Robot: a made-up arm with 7 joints. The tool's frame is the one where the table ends. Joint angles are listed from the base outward.
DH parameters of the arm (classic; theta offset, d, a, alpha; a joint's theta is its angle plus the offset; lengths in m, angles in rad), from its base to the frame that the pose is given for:
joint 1: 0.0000 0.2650 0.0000 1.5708
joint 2: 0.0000 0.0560 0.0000 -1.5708
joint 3: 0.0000 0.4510 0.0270 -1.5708
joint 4: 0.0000 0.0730 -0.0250 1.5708
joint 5: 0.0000 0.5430 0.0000 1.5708
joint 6: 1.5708 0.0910 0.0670 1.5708
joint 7: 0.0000 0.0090 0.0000 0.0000
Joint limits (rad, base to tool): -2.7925..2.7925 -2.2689..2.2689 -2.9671..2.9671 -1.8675..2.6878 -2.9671..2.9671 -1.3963..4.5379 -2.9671..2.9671
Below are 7 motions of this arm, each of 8 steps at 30 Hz.
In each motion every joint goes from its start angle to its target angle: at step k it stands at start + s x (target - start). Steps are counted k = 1, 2, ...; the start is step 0. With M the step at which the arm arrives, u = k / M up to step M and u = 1 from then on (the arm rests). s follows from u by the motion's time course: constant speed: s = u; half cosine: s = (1 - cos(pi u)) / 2; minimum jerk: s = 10 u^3 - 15 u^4 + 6 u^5.
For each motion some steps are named. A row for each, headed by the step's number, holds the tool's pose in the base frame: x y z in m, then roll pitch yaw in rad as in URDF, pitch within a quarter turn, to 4 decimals.
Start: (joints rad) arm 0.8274 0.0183 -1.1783 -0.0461 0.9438 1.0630 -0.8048
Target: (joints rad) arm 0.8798 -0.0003 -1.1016 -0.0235 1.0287 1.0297 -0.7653
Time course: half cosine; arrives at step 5
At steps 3, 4, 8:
3: 0.0631 -0.0698 1.3010 0.3896 -0.3334 3.0223
4: 0.0733 -0.0648 1.3015 0.3968 -0.3509 3.0817
8: 0.0771 -0.0627 1.3017 0.3994 -0.3577 3.1045

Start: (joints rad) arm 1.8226 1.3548 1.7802 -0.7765 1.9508 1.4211 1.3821
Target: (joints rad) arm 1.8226 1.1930 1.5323 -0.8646 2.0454 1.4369 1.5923
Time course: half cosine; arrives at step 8
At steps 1, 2, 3, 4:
1: 0.5763 -0.7641 0.4803 -1.4108 0.1706 -2.0037
2: 0.5795 -0.7583 0.4866 -1.4177 0.1701 -1.9960
3: 0.5837 -0.7498 0.4953 -1.4291 0.1699 -1.9858
4: 0.5881 -0.7403 0.5046 -1.4439 0.1705 -1.9761

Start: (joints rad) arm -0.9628 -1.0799 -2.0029 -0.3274 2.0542 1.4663 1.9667
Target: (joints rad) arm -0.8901 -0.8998 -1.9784 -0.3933 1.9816 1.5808 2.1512
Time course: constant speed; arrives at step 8
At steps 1, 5, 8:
1: 0.5219 -0.7539 0.6875 -1.2949 0.3177 -2.1202
5: 0.5355 -0.6861 0.7624 -1.1590 0.3240 -1.9863
8: 0.5400 -0.6319 0.8152 -1.0607 0.3168 -1.8796

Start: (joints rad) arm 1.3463 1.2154 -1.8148 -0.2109 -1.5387 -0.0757 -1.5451
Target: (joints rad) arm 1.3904 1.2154 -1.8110 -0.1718 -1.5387 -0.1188 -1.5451
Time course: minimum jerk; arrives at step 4
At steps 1, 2, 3, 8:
1: -0.3335 -0.8711 0.7196 2.8184 0.1127 -0.5134
2: -0.3110 -0.8828 0.7174 2.8380 0.1179 -0.4811
3: -0.2881 -0.8938 0.7152 2.8577 0.1230 -0.4488
8: -0.2820 -0.8965 0.7147 2.8628 0.1243 -0.4403

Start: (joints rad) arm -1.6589 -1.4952 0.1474 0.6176 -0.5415 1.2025 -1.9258
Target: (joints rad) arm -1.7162 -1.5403 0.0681 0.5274 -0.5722 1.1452 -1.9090
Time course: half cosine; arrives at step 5
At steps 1, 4, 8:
1: -0.0891 -1.0048 0.0867 2.6451 0.5185 0.5273
4: -0.1541 -1.0061 0.0858 2.7083 0.5894 0.4879
8: -0.1615 -1.0060 0.0858 2.7158 0.5979 0.4837

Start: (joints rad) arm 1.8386 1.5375 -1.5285 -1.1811 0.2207 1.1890 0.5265
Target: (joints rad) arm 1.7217 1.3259 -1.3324 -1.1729 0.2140 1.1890 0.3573
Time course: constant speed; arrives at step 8
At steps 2, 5, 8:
2: -0.3096 -0.7108 0.2413 -1.4625 0.8107 2.6474
5: -0.3316 -0.7026 0.2529 -1.4550 0.8526 2.6168
8: -0.3506 -0.6953 0.2664 -1.4436 0.8935 2.5949

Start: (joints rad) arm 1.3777 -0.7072 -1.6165 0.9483 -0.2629 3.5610 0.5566
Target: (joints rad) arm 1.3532 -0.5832 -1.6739 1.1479 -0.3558 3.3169 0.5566
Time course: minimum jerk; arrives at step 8
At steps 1, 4, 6, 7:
1: 0.5330 0.3635 0.8636 1.3799 0.0906 -2.3470
4: 0.5434 0.2931 0.8735 1.2578 0.0591 -2.5626
6: 0.5499 0.2355 0.8773 1.1580 0.0121 -2.7307
7: 0.5511 0.2228 0.8776 1.1364 -0.0008 -2.7665

